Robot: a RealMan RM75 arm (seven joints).
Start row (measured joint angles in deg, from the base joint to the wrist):
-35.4 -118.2 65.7 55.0 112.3 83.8 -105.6
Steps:
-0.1 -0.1 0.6 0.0 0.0 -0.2 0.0
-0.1 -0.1 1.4 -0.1 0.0 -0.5 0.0
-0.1 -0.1 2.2 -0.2 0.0 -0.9 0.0
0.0 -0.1 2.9 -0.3 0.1 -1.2 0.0
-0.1 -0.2 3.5 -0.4 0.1 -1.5 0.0
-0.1 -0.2 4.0 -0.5 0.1 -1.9 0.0
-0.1 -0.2 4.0 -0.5 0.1 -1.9 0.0
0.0 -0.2 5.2 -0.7 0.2 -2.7 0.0
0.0 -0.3 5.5 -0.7 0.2 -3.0 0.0
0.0 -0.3 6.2 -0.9 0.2 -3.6 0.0
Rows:
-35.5 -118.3 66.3 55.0 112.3 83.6 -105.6
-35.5 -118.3 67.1 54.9 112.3 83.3 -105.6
-35.5 -118.3 67.9 54.8 112.3 82.9 -105.6
-35.4 -118.3 68.6 54.7 112.4 82.6 -105.6
-35.5 -118.4 69.2 54.6 112.4 82.3 -105.6
-35.5 -118.4 69.7 54.5 112.4 81.9 -105.6
-35.5 -118.4 69.7 54.5 112.4 81.9 -105.6
-35.4 -118.4 70.9 54.3 112.5 81.1 -105.6
-35.4 -118.5 71.2 54.3 112.5 80.8 -105.6
-35.4 -118.5 71.9 54.1 112.5 80.2 -105.6

